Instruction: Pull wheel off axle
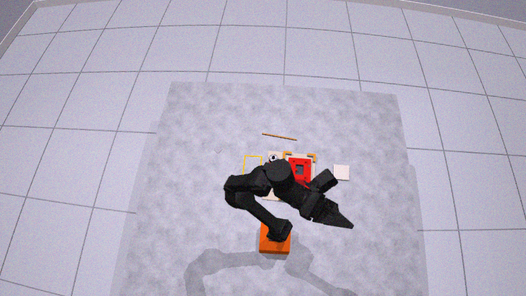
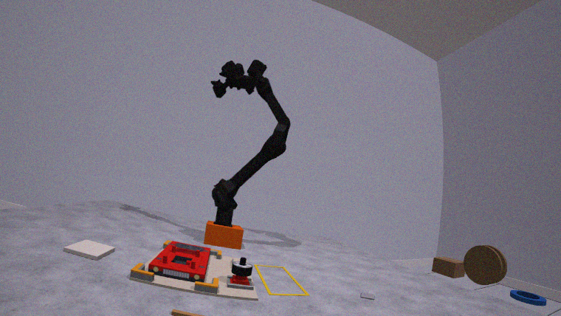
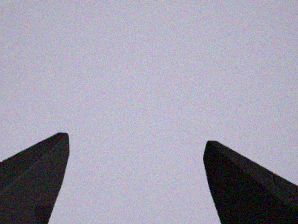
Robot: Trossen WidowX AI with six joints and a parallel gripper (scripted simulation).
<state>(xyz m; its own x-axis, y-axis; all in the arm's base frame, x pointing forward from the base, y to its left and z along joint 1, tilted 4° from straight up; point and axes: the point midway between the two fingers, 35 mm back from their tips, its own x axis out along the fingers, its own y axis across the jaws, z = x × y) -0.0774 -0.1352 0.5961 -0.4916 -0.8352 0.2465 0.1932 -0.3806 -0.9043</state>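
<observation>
Right now my gripper tip is 50 cm short of the black axle, 22 cm to the right of it and 63 cm above it. From my gripper tip the other things lie so: wooden stick (64 cm ahead, 20 cm to the left, 66 cm below).
</observation>
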